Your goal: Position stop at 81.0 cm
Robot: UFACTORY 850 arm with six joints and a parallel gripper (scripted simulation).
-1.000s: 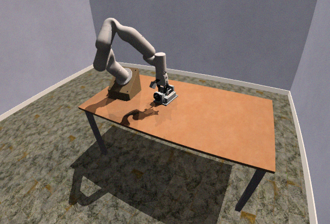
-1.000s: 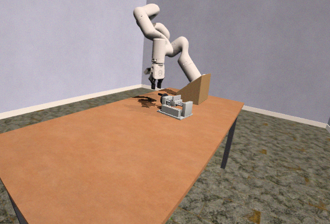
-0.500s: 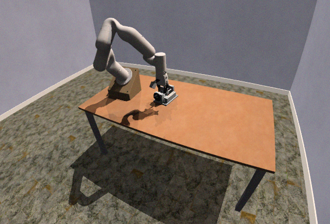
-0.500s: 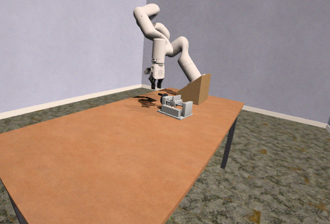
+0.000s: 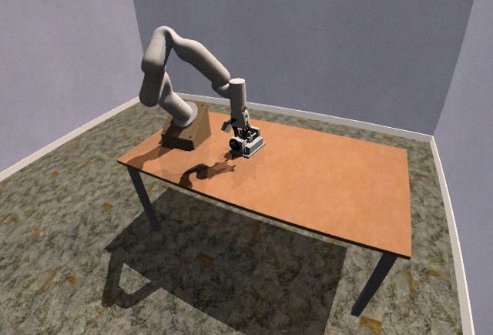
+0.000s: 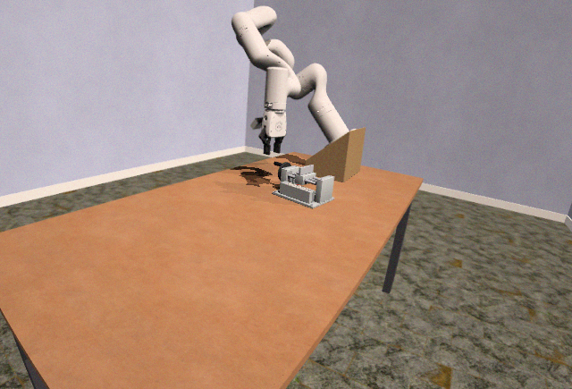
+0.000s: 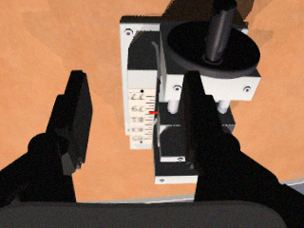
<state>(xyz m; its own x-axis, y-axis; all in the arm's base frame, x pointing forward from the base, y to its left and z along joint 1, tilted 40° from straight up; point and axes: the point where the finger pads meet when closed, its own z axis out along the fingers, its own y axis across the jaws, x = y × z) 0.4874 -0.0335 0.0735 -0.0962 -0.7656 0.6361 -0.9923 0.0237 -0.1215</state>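
Right now my hand is 6 cm past the handwheel, 1 cm to the right of it and 8 cm above it. Round my hand: grey stop fixture (4 cm behind, 13 cm to the left, 8 cm below).
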